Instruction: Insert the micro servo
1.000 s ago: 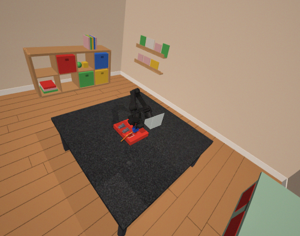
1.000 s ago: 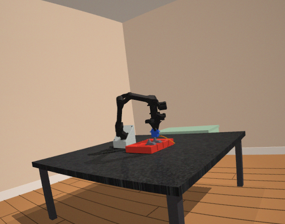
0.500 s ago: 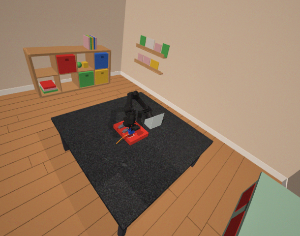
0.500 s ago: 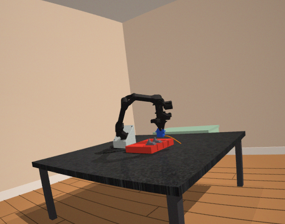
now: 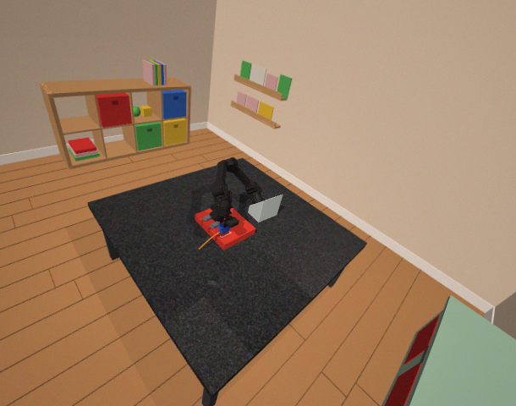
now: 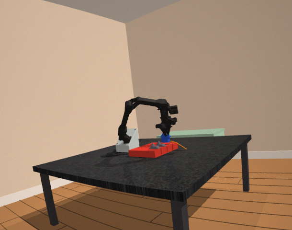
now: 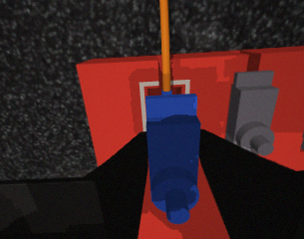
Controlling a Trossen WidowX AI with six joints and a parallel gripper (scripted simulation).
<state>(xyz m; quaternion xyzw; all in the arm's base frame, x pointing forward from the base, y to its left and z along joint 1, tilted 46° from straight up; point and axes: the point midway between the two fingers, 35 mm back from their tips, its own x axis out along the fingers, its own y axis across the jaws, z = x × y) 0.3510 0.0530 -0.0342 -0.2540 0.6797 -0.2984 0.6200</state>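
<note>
My gripper tip is 12 cm past the red deck, 7 cm to the left of it and 9 cm above it.
</note>
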